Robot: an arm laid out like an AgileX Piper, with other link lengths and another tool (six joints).
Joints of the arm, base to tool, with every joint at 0 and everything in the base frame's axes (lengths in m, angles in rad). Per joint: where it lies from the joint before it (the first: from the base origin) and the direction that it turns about. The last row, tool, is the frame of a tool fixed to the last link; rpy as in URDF.
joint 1: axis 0 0 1 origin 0 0 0.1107
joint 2: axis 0 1 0 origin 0 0 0
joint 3: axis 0 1 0 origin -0.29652 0 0.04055
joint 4: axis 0.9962 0 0.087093 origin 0.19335 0 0.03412
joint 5: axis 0 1 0 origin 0 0 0
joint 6: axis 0.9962 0 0.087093 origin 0.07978 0 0.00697
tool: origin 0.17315 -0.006 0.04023 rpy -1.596 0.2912 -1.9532
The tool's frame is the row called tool.
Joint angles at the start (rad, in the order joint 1, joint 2, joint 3, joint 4, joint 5, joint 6): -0.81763, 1.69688, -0.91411, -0.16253, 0.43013, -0.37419
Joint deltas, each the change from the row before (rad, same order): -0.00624, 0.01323, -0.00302, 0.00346, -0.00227, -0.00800; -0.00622, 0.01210, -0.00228, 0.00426, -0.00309, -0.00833; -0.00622, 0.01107, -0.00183, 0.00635, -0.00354, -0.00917; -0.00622, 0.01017, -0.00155, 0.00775, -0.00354, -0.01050; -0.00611, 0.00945, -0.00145, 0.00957, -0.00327, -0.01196; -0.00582, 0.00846, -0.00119, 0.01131, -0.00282, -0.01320; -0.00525, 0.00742, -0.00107, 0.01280, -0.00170, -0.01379; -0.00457, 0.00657, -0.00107, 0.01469, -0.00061, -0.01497; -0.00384, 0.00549, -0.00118, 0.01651, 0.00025, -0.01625; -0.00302, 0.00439, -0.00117, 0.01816, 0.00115, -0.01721; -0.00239, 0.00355, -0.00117, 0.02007, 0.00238, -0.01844
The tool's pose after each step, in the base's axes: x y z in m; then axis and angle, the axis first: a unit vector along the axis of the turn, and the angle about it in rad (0 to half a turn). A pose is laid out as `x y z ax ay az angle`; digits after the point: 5 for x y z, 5 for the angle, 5 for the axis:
0.24652 -0.28017 0.06402 0.41175 -0.85753 0.30838 2.85145
0.24579 -0.28183 0.06049 0.41250 -0.85837 0.30503 2.84910
0.24518 -0.28331 0.05725 0.41271 -0.85939 0.30187 2.84805
0.24459 -0.28464 0.05423 0.41287 -0.86034 0.29891 2.84772
0.24410 -0.28578 0.05141 0.41297 -0.86131 0.29598 2.84821
0.24368 -0.28663 0.04881 0.41301 -0.86228 0.29309 2.84951
0.24334 -0.28711 0.04644 0.41297 -0.86333 0.29002 2.85150
0.24316 -0.28719 0.04425 0.41302 -0.86440 0.28676 2.85433
0.24327 -0.28692 0.04241 0.41318 -0.86536 0.28361 2.85818
0.24365 -0.28626 0.04089 0.41343 -0.86625 0.28051 2.86302
0.24422 -0.28518 0.03957 0.41381 -0.86714 0.27719 2.86877

